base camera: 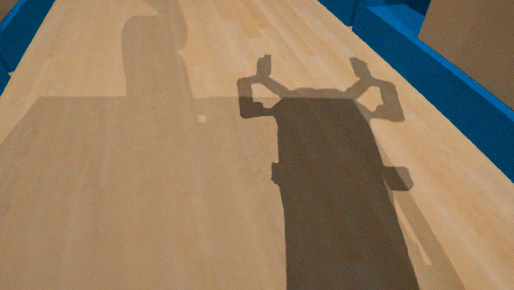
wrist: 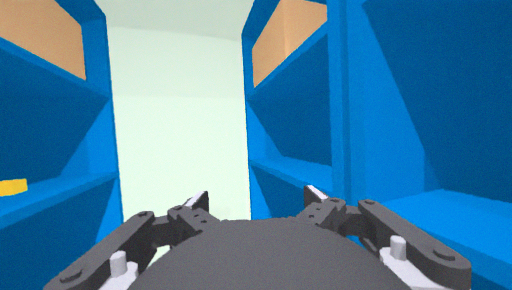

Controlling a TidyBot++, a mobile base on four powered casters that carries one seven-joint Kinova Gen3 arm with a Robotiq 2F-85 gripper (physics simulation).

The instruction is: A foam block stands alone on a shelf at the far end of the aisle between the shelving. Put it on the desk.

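Places are measured from the arm's base along level axes (x ahead, y left, z up), in metres.
Pixels of known places: gripper, fingertip midpoint: (wrist: 256,198).
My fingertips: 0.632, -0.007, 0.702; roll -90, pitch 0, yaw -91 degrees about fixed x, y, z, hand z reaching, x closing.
Behind a point stands the place of what it marks, as x, y, z.
The yellow foam block (wrist: 13,187) {1.114, 0.852, 0.620} stands on a middle shelf (wrist: 65,187) {1.179, 0.738, 0.594} of the left shelving, at the left edge of the wrist view; part of it is cut off by the frame. My gripper (wrist: 256,198) {0.632, -0.007, 0.702} is open, with nothing between its fingers, and points along the aisle. The block is ahead and to the left of the gripper, well apart from it. The desk does not show in either view. In the base camera view the gripper appears as a shadow on the floor.
Blue shelving (wrist: 340,100) (base camera: 440,75) runs along the right side, and more stands at the left. Cardboard boxes sit on the upper shelves, left (wrist: 45,35) {1.132, 0.704, 1.154} and right (wrist: 285,35) {1.204, -0.168, 1.163}. A pale wall (wrist: 180,125) {1.668, 0.461, 0.857} closes the aisle. The wooden floor (base camera: 125,200) {0.344, 0.183, -0.396} lies between the shelving.
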